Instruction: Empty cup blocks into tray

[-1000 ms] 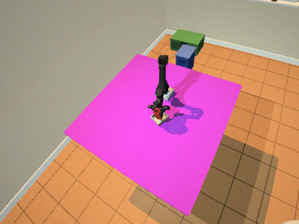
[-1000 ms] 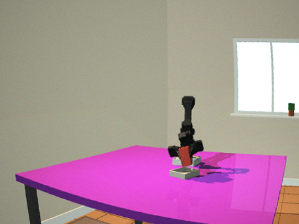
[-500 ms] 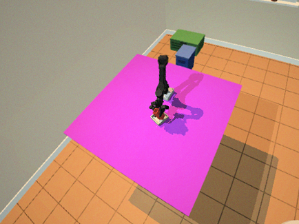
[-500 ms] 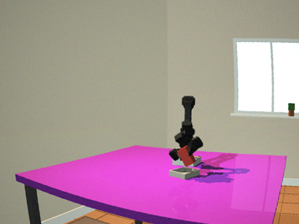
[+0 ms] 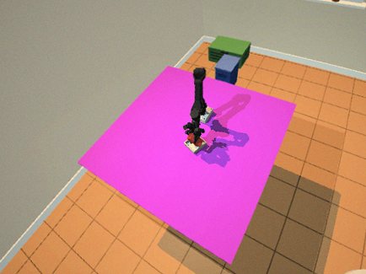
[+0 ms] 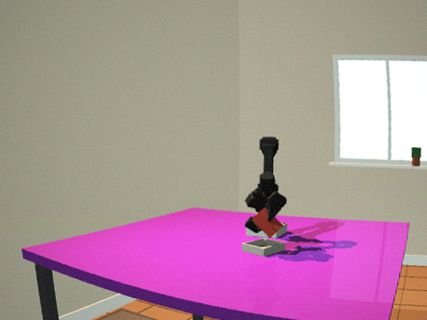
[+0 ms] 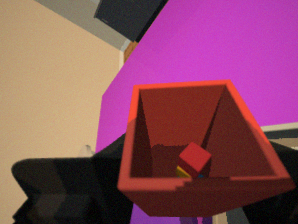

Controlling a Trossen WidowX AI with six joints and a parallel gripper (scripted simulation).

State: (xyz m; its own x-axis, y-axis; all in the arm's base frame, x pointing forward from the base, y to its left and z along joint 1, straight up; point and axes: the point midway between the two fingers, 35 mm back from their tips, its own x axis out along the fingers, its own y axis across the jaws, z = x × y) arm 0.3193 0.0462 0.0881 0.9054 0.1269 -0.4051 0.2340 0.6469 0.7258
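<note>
My gripper tip is 40 mm past the blue block, 30 mm to the right of it and 20 mm above it. Also, from my gripper tip: red block: 30 mm behind; red square cup: 30 mm behind, 20 mm to the left, 10 mm below.
</note>
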